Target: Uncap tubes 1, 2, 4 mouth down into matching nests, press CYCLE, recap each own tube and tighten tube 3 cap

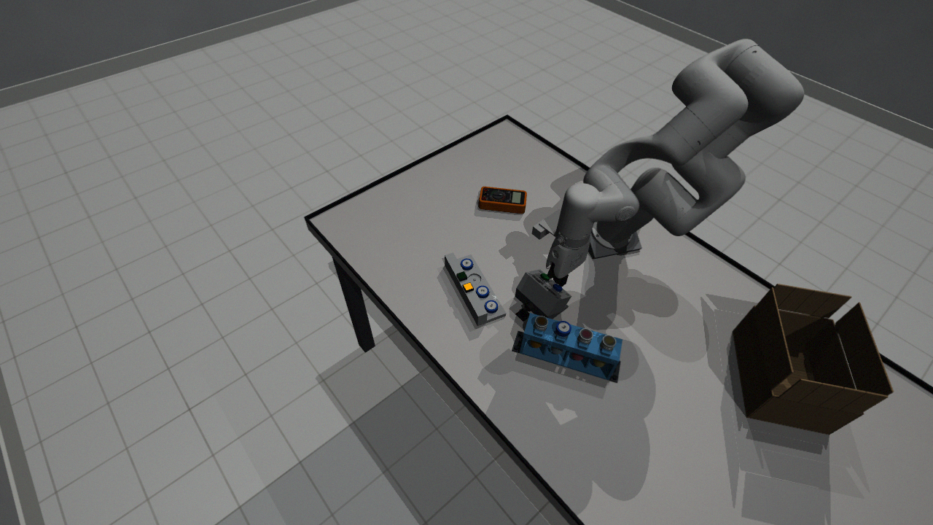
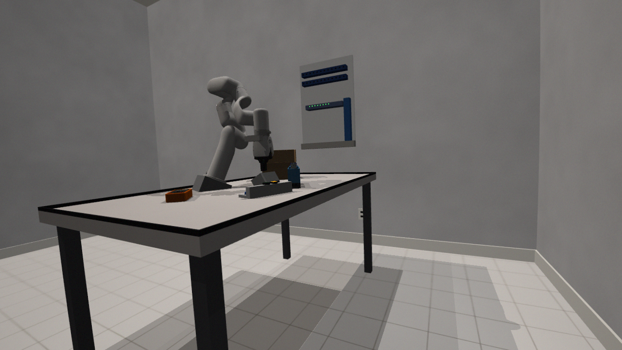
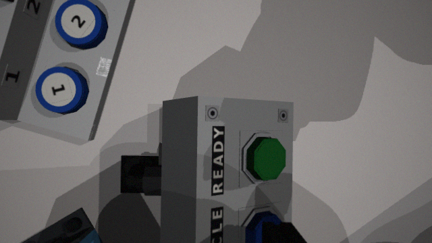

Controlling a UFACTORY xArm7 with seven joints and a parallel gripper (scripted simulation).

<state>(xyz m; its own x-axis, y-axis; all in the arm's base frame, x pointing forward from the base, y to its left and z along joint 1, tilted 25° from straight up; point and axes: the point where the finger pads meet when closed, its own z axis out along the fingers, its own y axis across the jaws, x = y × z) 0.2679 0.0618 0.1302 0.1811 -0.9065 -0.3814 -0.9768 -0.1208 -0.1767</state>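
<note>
My gripper is now 40 mm above the blue key. From my hand the other things lie so: cap 3 (90 mm ahead, 130 mm to the left, 10 mm above); then key housing (20 mm ahead, 20 mm to the right, 60 mm below); then green key (10 mm ahead, 40 mm to the right, 40 mm below).
</note>
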